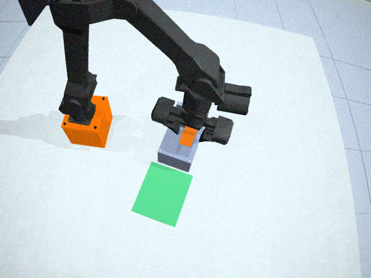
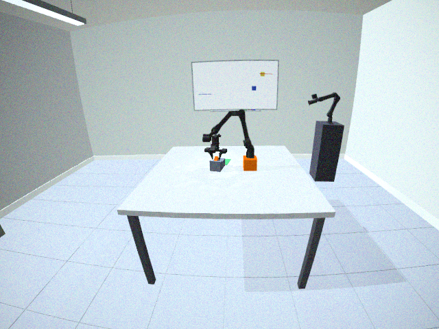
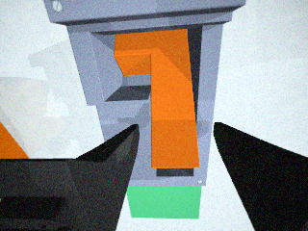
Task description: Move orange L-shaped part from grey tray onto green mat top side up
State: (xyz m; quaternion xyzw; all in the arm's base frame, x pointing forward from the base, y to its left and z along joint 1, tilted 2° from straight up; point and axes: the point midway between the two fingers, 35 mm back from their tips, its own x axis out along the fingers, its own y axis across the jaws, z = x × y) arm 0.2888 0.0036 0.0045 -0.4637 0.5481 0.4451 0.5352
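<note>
My gripper tip is now 14 cm to the left of the green mat, 8 cm above it and 4 cm past it. Also, from my gripper tip: orange l-shaped part 3 cm to the left, 3 cm below, 1 cm behind.
</note>
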